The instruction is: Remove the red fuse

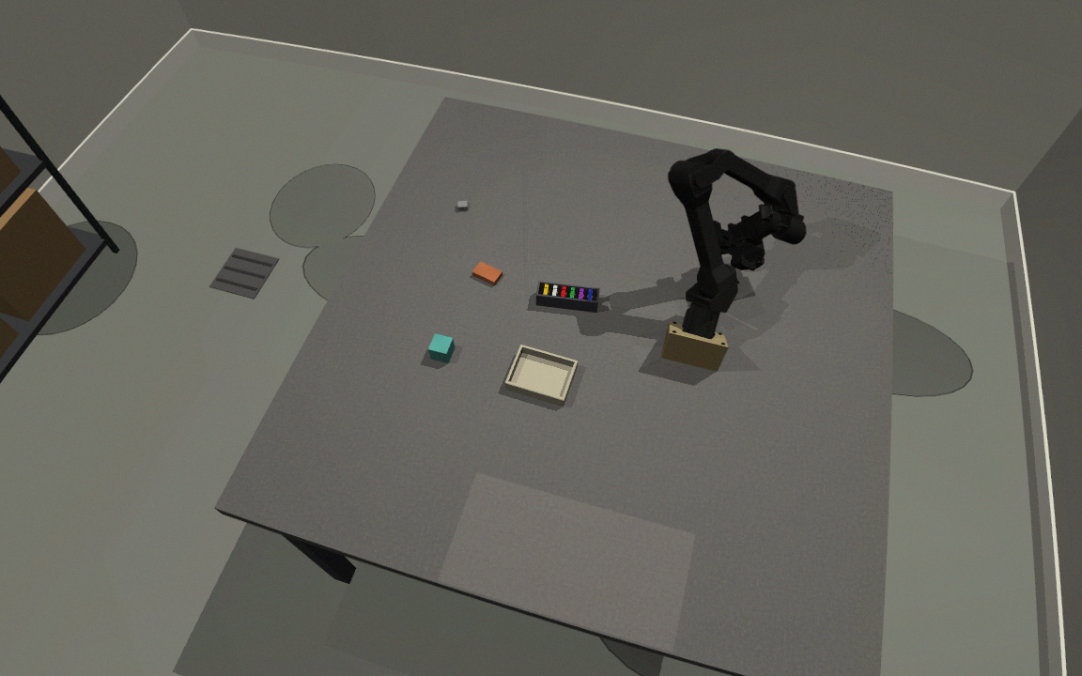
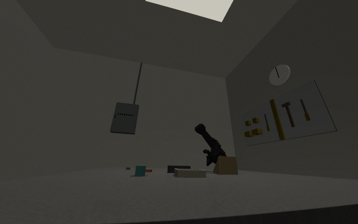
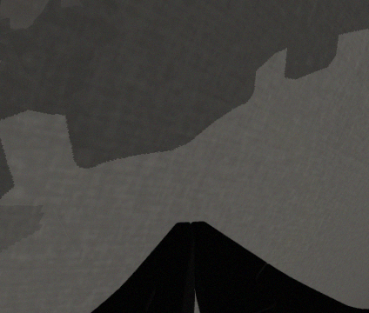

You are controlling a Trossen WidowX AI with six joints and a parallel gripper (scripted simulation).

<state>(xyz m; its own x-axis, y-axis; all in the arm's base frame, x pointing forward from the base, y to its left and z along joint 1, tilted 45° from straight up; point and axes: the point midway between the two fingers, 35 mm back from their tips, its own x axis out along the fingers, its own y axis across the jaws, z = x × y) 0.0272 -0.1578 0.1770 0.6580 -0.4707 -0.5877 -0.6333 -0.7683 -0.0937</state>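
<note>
My gripper tip is 27 cm short of the red fuse, 24 cm to the right of it and 1 cm above it. From my gripper tip the other things lie so: blue fuse: 21 cm ahead, 23 cm to the left, 1 cm below; then green fuse: 25 cm ahead, 24 cm to the left, 1 cm below; then purple fuse: 23 cm ahead, 23 cm to the left, 1 cm below.
</note>
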